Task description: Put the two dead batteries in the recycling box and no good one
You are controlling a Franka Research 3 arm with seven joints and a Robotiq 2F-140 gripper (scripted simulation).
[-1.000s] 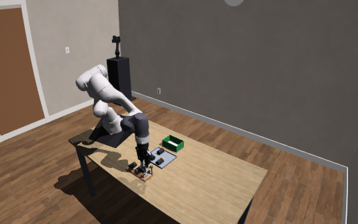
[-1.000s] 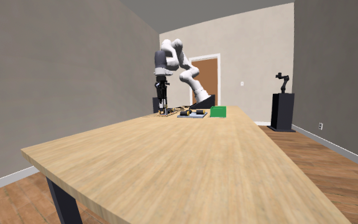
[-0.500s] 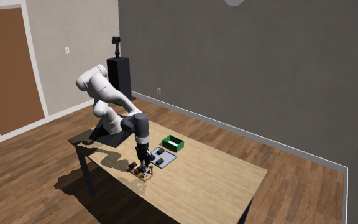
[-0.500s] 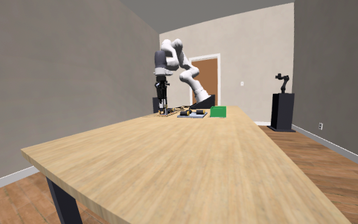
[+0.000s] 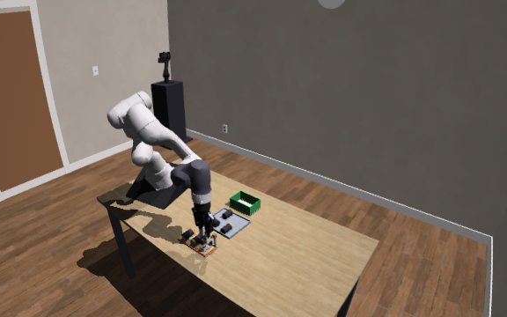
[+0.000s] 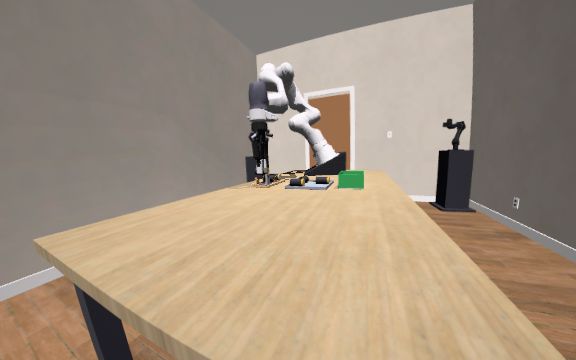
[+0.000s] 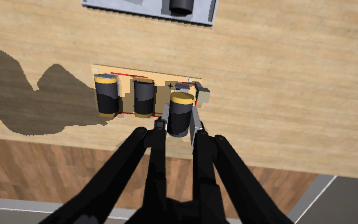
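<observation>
The bulb lies 3 cm ahead of my hand, 4 cm to the left of it and 2 cm below it. Also, from my hand: green recycling box (5 cm behind, 41 cm to the left, 8 cm below); then grey tray (5 cm behind, 23 cm to the left, 9 cm below).
</observation>
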